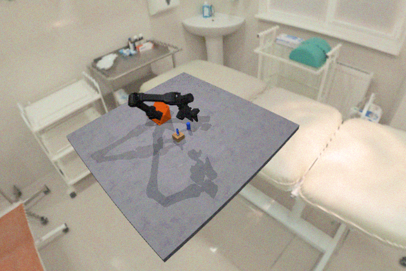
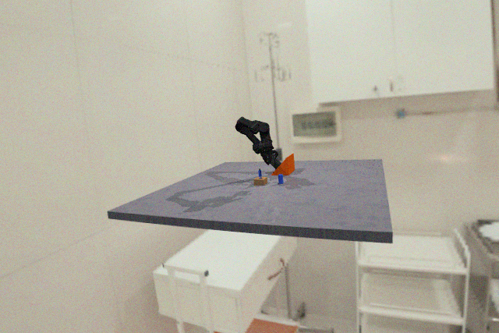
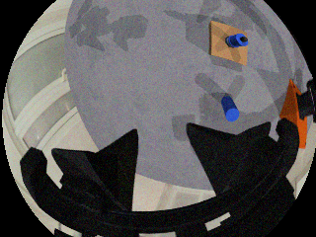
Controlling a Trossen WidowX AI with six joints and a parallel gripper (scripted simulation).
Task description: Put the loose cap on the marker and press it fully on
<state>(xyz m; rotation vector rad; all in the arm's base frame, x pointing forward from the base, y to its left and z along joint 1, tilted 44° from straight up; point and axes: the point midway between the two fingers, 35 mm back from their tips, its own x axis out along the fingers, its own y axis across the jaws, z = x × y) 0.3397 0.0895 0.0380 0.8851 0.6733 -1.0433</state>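
Now: the blue cap 10 cm below my gripper tip, 10 cm behind it and 2 cm to the left of it. The rest, counted from my gripper tip: holder block 11 cm below, 10 cm to the right, 8 cm behind.
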